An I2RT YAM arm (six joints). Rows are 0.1 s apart.
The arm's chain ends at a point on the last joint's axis. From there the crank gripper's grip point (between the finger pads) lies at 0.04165 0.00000 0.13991 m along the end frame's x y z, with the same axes.
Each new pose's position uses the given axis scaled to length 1; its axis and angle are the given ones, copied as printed.
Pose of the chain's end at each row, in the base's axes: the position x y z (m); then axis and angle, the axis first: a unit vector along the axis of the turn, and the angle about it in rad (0 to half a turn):
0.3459 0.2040 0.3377 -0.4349 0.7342 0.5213 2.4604
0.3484 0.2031 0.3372 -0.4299 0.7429 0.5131 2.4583
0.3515 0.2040 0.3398 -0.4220 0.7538 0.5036 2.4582
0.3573 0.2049 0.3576 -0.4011 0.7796 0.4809 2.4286
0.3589 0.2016 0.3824 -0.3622 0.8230 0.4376 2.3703
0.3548 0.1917 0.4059 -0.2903 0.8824 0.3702 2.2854
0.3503 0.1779 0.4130 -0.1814 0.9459 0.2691 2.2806
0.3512 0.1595 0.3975 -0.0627 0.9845 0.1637 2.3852
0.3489 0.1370 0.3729 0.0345 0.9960 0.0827 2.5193
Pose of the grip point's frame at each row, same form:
0.3359 0.3275 0.2605 -0.4349 0.7342 0.5213 2.4604
0.3406 0.3256 0.2583 -0.4299 0.7429 0.5131 2.4583
0.3462 0.3253 0.2588 -0.4220 0.7538 0.5036 2.4582
0.3615 0.3240 0.2733 -0.4011 0.7796 0.4809 2.4286
0.3806 0.3148 0.2929 -0.3622 0.8230 0.4376 2.3703
0.4017 0.2920 0.3108 -0.2903 0.8824 0.3702 2.2854
0.4145 0.2527 0.3053 -0.1814 0.9459 0.2691 2.2806
0.4132 0.2047 0.2733 -0.0627 0.9845 0.1637 2.3852
0.3971 0.1597 0.2370 0.0345 0.9960 0.0827 2.5193

